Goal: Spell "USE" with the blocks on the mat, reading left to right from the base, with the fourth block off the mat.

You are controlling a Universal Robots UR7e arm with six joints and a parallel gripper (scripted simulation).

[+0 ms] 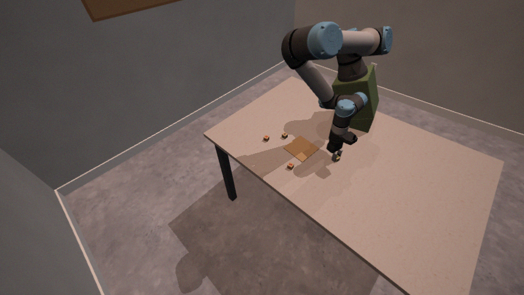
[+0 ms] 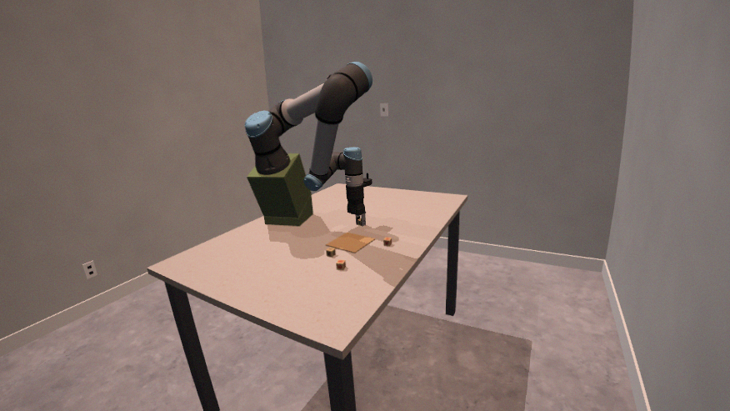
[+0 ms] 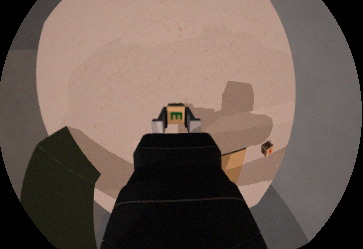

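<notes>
The mat lies 17 cm to the right of my hand, 8 cm ahead of it and 2 cm below it.
</notes>
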